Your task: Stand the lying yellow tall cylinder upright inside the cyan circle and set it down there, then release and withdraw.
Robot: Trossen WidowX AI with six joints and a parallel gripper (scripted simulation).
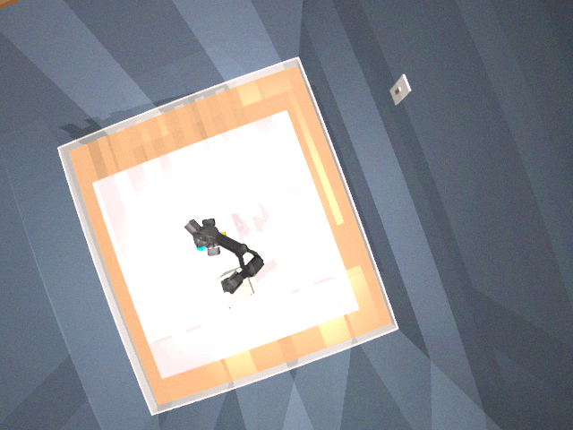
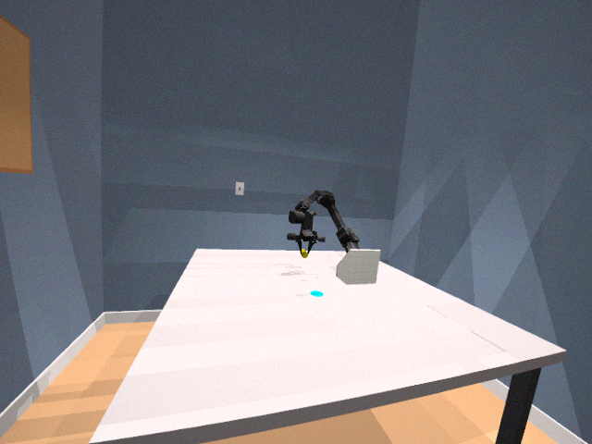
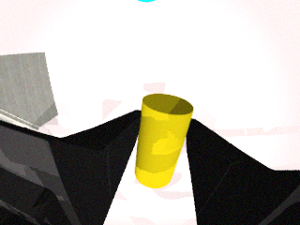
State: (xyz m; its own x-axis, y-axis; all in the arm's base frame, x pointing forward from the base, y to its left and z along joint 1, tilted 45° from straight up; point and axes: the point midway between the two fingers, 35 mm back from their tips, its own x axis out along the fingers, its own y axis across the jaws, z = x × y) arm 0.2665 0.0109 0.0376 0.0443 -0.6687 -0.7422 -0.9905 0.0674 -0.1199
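My gripper tip is now 30 mm past the cyan circle, 150 mm to the right of it and 140 mm above it. Also, from my gripper tip: yellow tall cylinder (20 mm to the right).
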